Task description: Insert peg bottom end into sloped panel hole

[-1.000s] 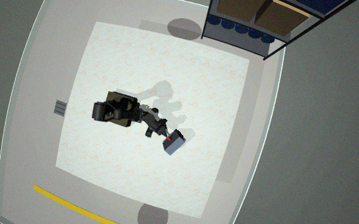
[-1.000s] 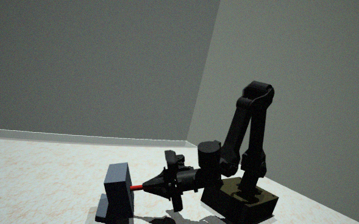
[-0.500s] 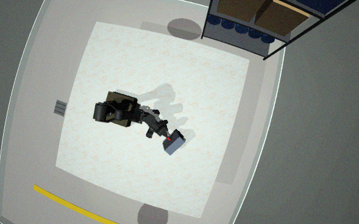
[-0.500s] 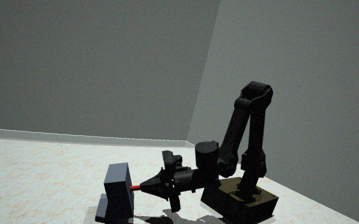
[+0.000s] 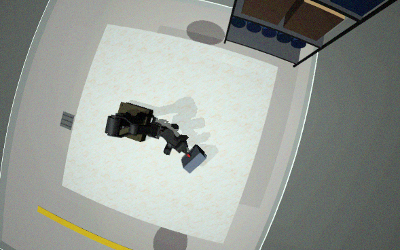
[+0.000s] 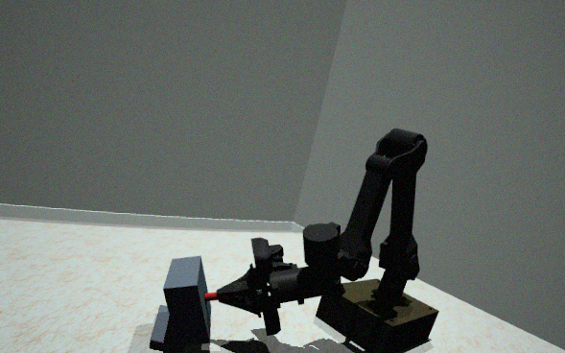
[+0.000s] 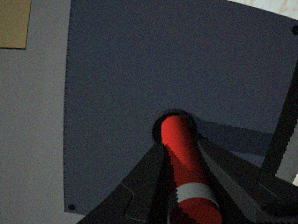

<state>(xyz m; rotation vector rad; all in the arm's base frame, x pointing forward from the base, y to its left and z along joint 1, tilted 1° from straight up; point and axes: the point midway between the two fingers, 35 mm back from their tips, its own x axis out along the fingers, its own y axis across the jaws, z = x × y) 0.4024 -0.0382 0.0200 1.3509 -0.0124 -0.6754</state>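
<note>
The sloped panel lies 4 cm ahead of my gripper tip, 2 cm to the right of it and 2 cm below it. The rest, counted from my gripper tip: red peg (1 cm to the left, 1 cm behind, 1 cm above).
</note>
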